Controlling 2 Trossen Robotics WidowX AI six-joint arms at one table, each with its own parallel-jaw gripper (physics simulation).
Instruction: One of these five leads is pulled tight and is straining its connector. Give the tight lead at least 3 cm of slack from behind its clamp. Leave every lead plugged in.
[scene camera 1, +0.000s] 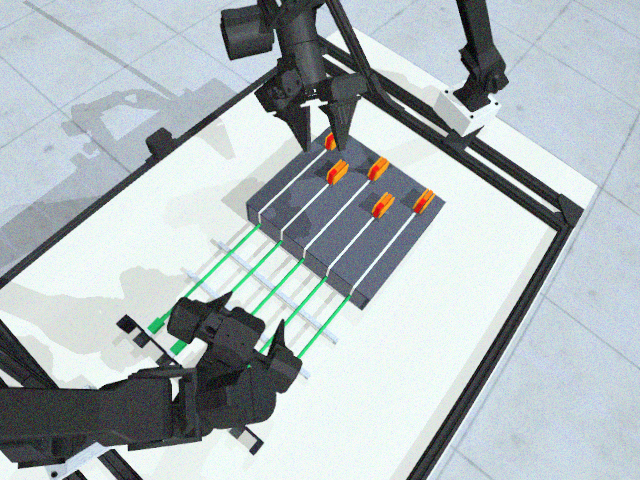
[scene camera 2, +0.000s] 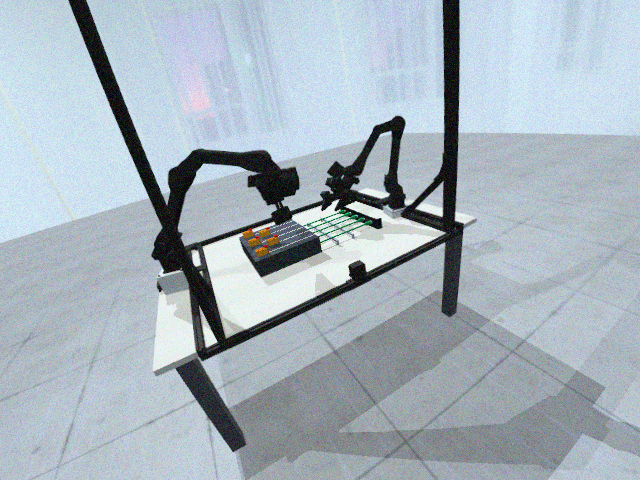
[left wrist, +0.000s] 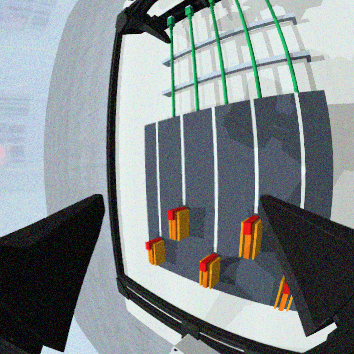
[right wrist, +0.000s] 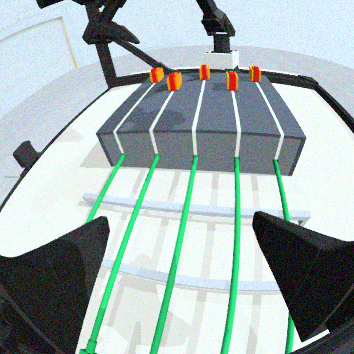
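Where they show: left gripper, fingertip midpoint: (scene camera 1: 323, 151) (scene camera 2: 279, 207) (left wrist: 184, 203) (right wrist: 153, 19); right gripper, fingertip midpoint: (scene camera 1: 257, 306) (scene camera 2: 328, 210) (left wrist: 186, 24) (right wrist: 182, 222); left arm's base, link origin: (scene camera 1: 471, 98) (scene camera 2: 173, 267) (right wrist: 221, 51); right arm's base, link origin: (scene camera 2: 397, 206).
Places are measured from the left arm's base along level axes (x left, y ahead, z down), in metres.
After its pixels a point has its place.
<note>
Five leads, white over the dark block (scene camera 1: 351, 222) @(x 0.107, y 0.412, z 0.010 m) (scene camera 2: 289, 260) (left wrist: 235, 150) @(x 0.064, y 0.463, z 0.010 m) (right wrist: 215, 110) @(x 0.116, y 0.456, z 0.010 m) and green beyond it, run side by side. All look straight; I cannot tell which is tight. Each ends at an orange clamp with a red part, such as the clamp (scene camera 1: 383, 205) @(x 0.120, y 0.358, z -0.020 m) (left wrist: 178, 223) @(x 0.106, y 0.354, z -0.012 m) (right wrist: 232, 80) @(x 0.120, y 0.369, z -0.007 m). Green plugs (scene camera 1: 156, 324) @(x 0.079, y 0.780, z 0.046 m) sit at a black strip (scene camera 2: 378, 222) @(x 0.044, y 0.816, z 0.045 m); some are hidden by the right arm. My left gripper (scene camera 1: 324, 149) @(x 0.028, y 0.435, z -0.119 m) (left wrist: 184, 203) @(x 0.028, y 0.435, z -0.119 m) is open above the block's far corner clamp. My right gripper (scene camera 1: 255, 307) @(x 0.157, y 0.634, z -0.015 m) (right wrist: 182, 222) @(x 0.157, y 0.634, z -0.015 m) is open above the green leads.
Two pale rails (right wrist: 165, 207) @(x 0.108, y 0.592, z 0.056 m) cross under the green leads between block and strip. A black frame (scene camera 2: 310, 308) @(x -0.310, y 0.450, z 0.092 m) edges the white table, with a small black box (scene camera 1: 160, 142) @(x -0.239, y 0.620, z 0.027 m) (scene camera 2: 356, 270) @(x -0.267, y 0.612, z 0.035 m) on one side. Frame posts rise at the table's ends.
</note>
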